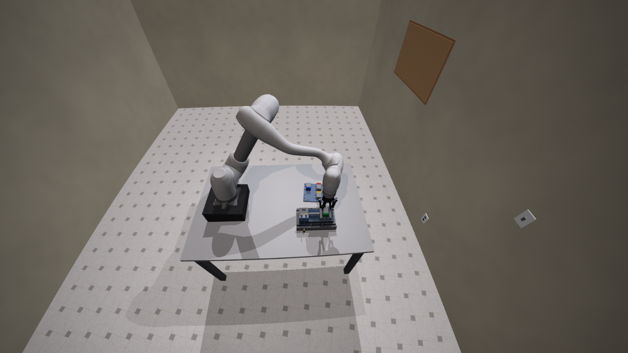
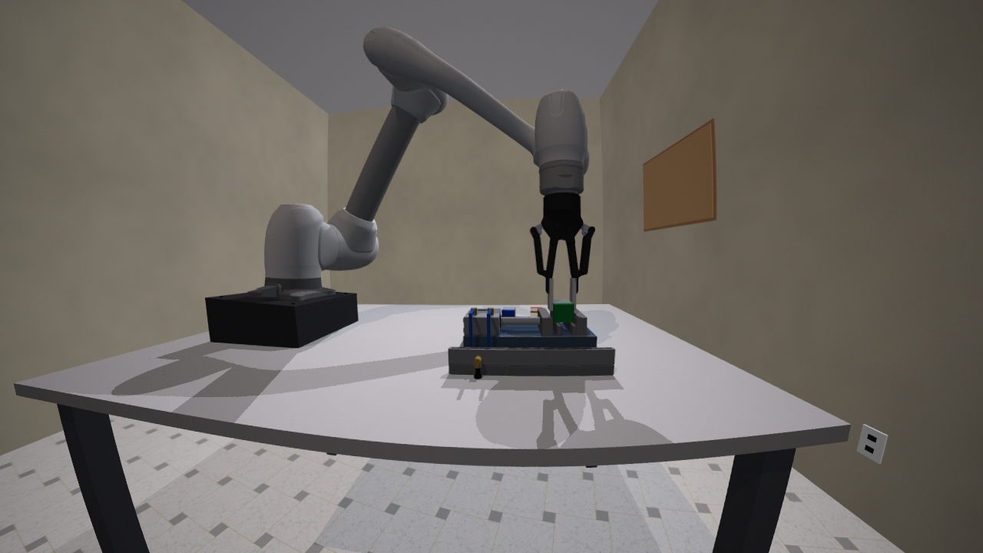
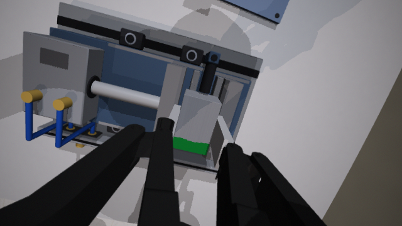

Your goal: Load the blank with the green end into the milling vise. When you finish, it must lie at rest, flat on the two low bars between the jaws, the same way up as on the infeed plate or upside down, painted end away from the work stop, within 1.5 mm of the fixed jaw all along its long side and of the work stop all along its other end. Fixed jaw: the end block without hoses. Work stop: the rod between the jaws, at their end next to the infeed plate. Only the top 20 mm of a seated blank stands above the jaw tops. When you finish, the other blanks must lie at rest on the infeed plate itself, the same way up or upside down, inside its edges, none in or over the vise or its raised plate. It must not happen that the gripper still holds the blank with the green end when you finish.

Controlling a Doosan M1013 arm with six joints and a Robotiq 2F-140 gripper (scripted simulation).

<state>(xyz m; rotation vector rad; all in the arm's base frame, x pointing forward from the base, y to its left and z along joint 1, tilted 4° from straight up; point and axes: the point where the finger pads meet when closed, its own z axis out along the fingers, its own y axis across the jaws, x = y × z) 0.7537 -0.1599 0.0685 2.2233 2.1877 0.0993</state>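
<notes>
Now: the green-ended blank 30 mm below my hand. The rest, counted from my hand: moving jaw 30 mm behind, 60 mm below; fixed jaw 30 mm ahead, 60 mm below; black work stop rod 50 mm to the left, 50 mm below.
</notes>
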